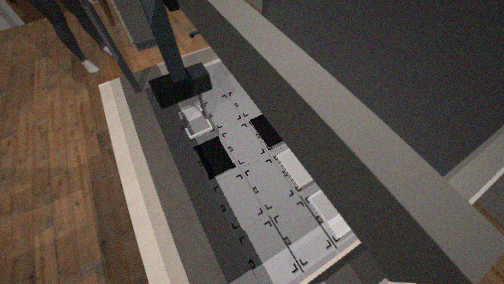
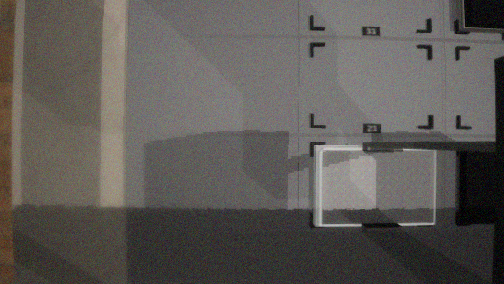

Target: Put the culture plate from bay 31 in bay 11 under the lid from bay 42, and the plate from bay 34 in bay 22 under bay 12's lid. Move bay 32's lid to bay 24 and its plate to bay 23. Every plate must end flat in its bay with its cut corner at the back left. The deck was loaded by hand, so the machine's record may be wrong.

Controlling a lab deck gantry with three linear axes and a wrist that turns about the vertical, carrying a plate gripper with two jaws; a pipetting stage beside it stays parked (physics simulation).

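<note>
A pale, clear-walled culture plate lies at bay 11, looking flat. My gripper is low over it, its two jaws against the plate's long sides, shut on it. No black cover shows on this plate. A black-topped piece lies at bay 12. Another black-topped piece lies at bay 32, with a pale rim below the black. Pale plates lie at bay 33 and bay 34. Bay 42 is hidden behind the beam. The held plate's cut corner cannot be made out.
A long grey beam crosses above the back of the deck. A pale border runs along the deck's side. Black corner marks outline the bays, with labels for bay 31 and bay 21. Shadows cover the front strip.
</note>
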